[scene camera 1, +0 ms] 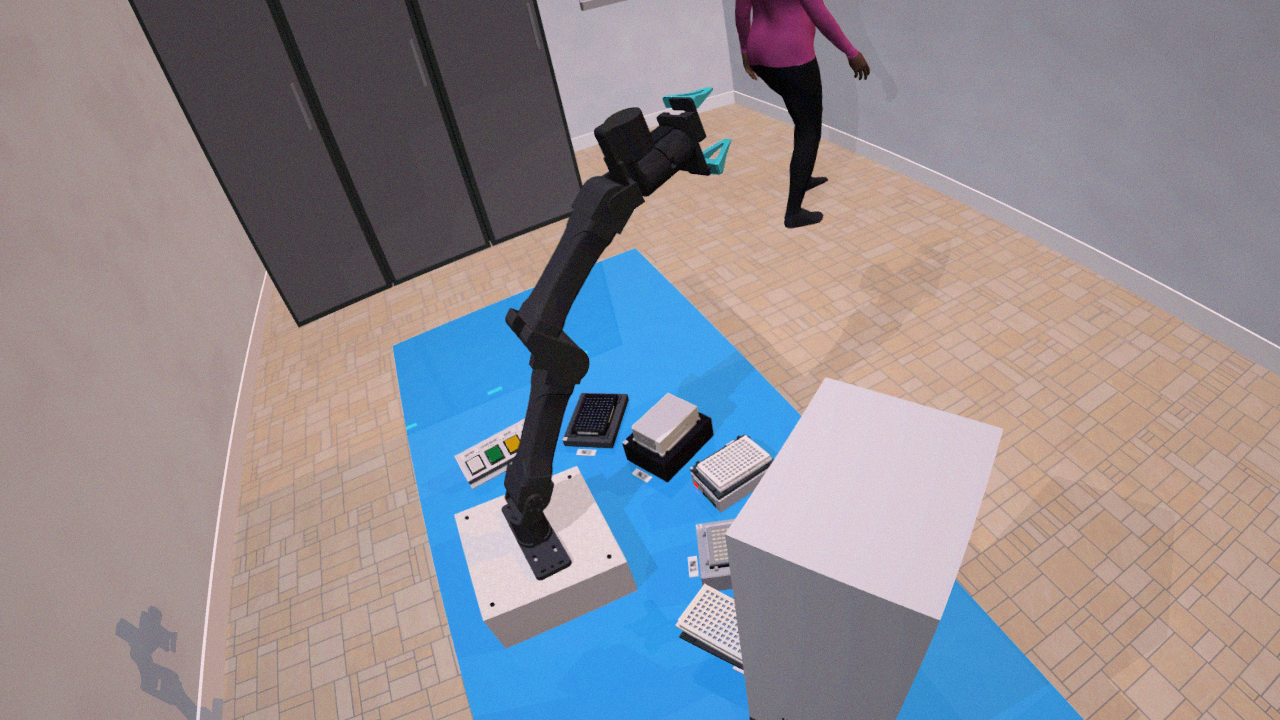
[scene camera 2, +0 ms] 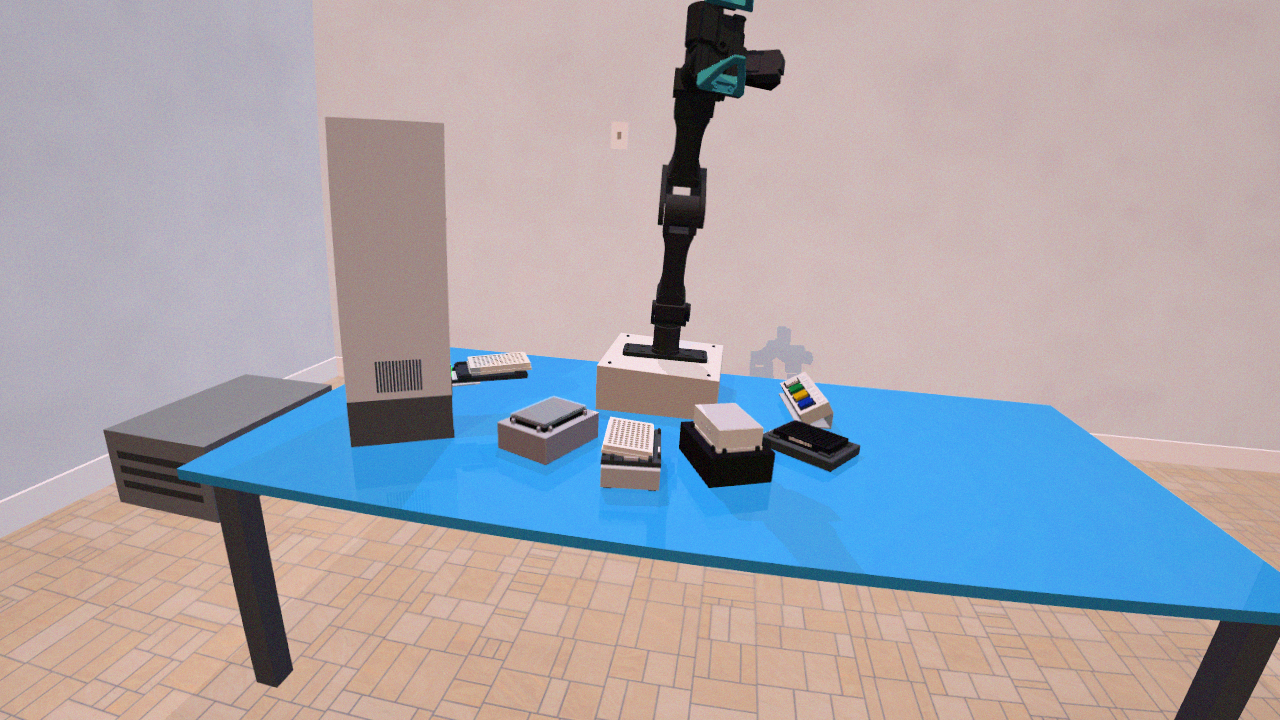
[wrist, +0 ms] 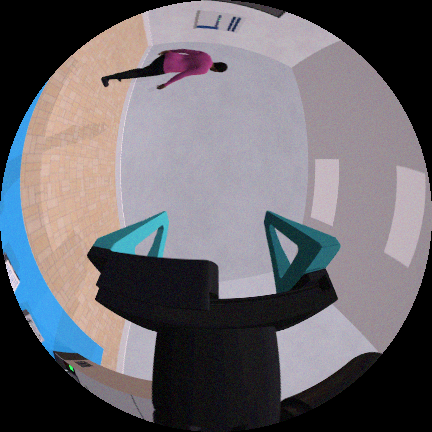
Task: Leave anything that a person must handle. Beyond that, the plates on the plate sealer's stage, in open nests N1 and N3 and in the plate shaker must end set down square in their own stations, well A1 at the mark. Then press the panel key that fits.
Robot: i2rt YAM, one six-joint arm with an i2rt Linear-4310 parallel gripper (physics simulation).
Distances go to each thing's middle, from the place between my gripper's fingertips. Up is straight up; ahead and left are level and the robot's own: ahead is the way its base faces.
Labels:
The button panel (scene camera 1: pixel 488 459) is 67 cm below my hand, 52 cm behind it and 26 cm to the left of it.

